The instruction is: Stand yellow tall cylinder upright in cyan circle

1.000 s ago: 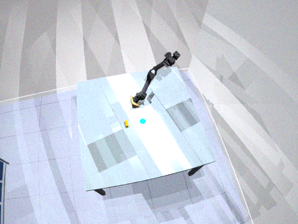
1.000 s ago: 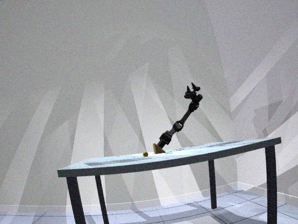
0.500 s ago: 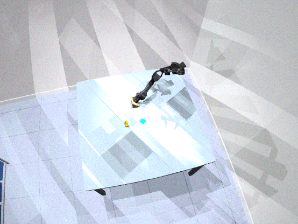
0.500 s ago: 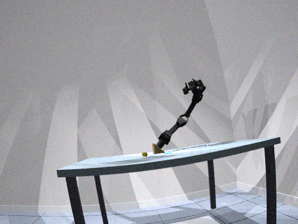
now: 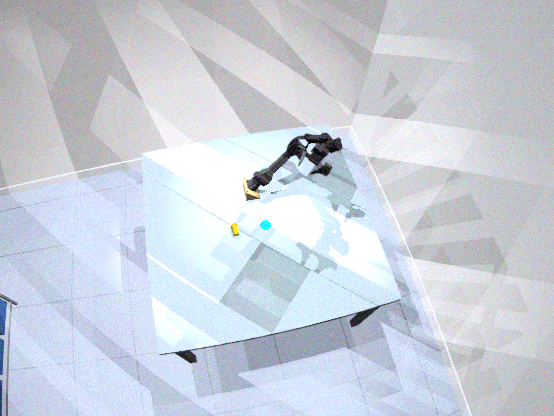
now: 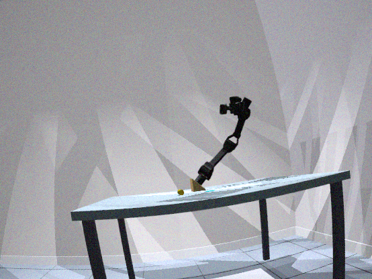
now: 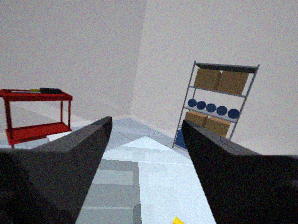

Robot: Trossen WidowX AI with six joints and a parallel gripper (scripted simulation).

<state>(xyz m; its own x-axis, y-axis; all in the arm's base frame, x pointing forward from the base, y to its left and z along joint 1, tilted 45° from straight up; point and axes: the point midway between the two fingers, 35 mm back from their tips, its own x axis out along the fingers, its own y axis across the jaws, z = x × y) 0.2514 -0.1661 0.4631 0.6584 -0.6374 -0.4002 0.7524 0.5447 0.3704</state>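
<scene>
My gripper tip is now 480 mm above the yellow cylinder, 320 mm to the left of it and 30 mm past it. Also, from my gripper tip: cyan circle 500 mm below, 150 mm to the right, 30 mm behind.
</scene>
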